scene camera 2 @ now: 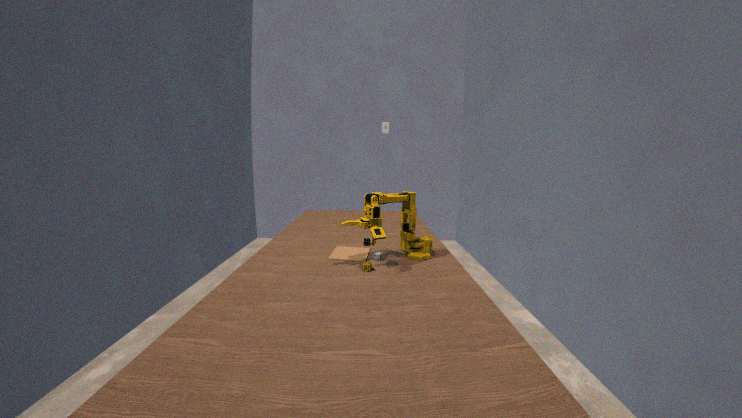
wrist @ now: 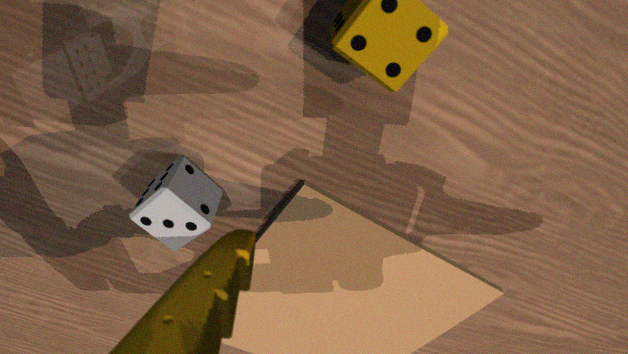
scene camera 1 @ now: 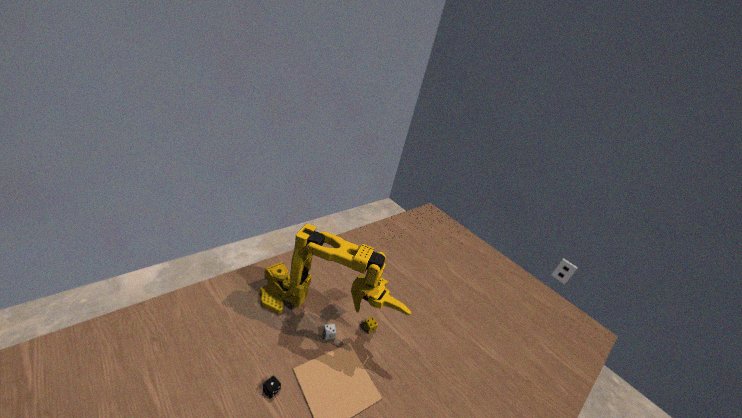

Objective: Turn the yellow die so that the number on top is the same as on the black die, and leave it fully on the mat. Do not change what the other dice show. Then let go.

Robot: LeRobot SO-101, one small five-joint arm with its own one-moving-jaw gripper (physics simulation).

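Where they show: hand, its tool point: (scene camera 2: 372, 244) (wrist: 253, 252) (scene camera 1: 358, 311); arm's base, origin of its link: (scene camera 2: 412, 255) (scene camera 1: 286, 301).
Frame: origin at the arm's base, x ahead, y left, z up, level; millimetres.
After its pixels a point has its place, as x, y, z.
Observation:
The yellow die (scene camera 1: 369, 325) {180, 127, 24} (scene camera 2: 367, 266) {175, 151, 19} (wrist: 392, 40) {176, 138, 25} lies on the table off the mat, with four pips on top. The black die (scene camera 1: 271, 387) {184, -129, 25} (scene camera 2: 366, 241) {180, -111, 19} lies beyond the mat's other side, with one pip on top in scene camera 1; it does not show in the wrist view. The tan mat (scene camera 1: 337, 386) {248, -13, 4} (scene camera 2: 345, 252) {261, -14, 4} (wrist: 350, 320) {251, -10, 4} bears no die. My gripper (scene camera 1: 383, 311) (scene camera 2: 358, 233) is fully open and empty, raised above the table near the yellow and white dice. One notched jaw (wrist: 195, 305) {150, 102, 95} shows in the wrist view.
The white die (scene camera 1: 329, 331) {142, 34, 25} (scene camera 2: 378, 255) {135, 56, 21} (wrist: 175, 200) {136, 54, 25} lies off the mat, between the arm's base (scene camera 1: 282, 290) {5, -15, 57} (scene camera 2: 416, 248) {-12, 13, 33} and the mat, with three pips apparently on top. Arm shadows cross the table and the mat's near corner. Walls stand beyond the table.

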